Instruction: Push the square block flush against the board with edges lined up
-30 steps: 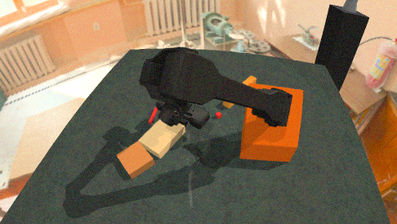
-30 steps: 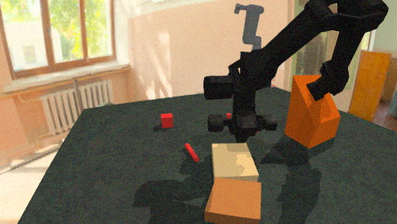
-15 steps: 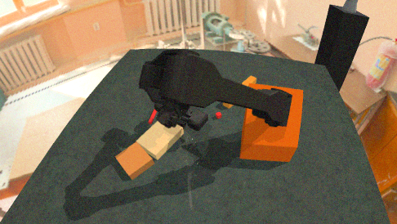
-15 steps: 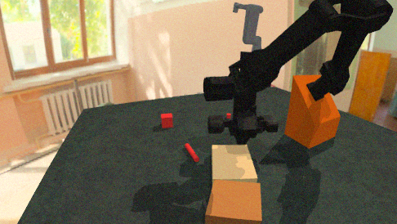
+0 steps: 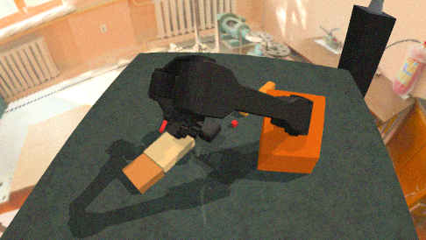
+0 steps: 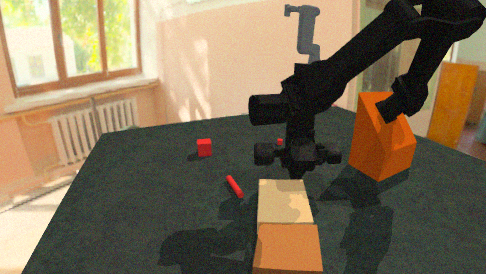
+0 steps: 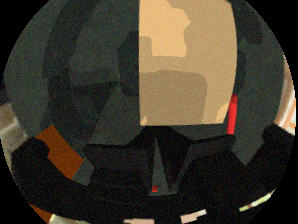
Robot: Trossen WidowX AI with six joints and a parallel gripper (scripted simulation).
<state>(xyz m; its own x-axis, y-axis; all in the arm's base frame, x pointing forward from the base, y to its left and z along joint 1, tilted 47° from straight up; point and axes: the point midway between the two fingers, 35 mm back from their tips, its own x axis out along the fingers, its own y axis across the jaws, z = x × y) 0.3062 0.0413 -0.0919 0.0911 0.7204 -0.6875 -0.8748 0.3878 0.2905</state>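
The board lies 7 cm ahead of my gripper tip, 5 cm to the left of it and 1 cm above it. The rest, counted from my gripper tip: square block 14 cm ahead, 16 cm to the left, 1 cm above; red cube 12 cm ahead, 28 cm to the right, 2 cm above; red stick 12 cm ahead, 7 cm to the right.
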